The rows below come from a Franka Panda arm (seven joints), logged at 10 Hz.
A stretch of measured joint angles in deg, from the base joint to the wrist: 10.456 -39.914 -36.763 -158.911 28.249 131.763 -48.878; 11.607 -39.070 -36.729 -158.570 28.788 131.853 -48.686; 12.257 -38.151 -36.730 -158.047 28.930 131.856 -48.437; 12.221 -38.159 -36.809 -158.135 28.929 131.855 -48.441; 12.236 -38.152 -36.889 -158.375 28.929 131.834 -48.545; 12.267 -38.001 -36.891 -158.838 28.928 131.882 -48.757; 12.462 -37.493 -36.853 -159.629 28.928 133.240 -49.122; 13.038 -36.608 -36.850 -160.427 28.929 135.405 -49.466; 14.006 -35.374 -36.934 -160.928 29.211 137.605 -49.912
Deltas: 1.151 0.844 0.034 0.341 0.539 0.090 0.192; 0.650 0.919 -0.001 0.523 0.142 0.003 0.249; -0.036 -0.008 -0.079 -0.088 -0.001 -0.001 -0.004; 0.015 0.007 -0.080 -0.240 0.000 -0.021 -0.104; 0.031 0.151 -0.002 -0.463 -0.001 0.048 -0.212; 0.195 0.508 0.038 -0.791 0.000 1.358 -0.365; 0.576 0.885 0.003 -0.798 0.001 2.165 -0.344; 0.968 1.234 -0.084 -0.501 0.282 2.200 -0.446
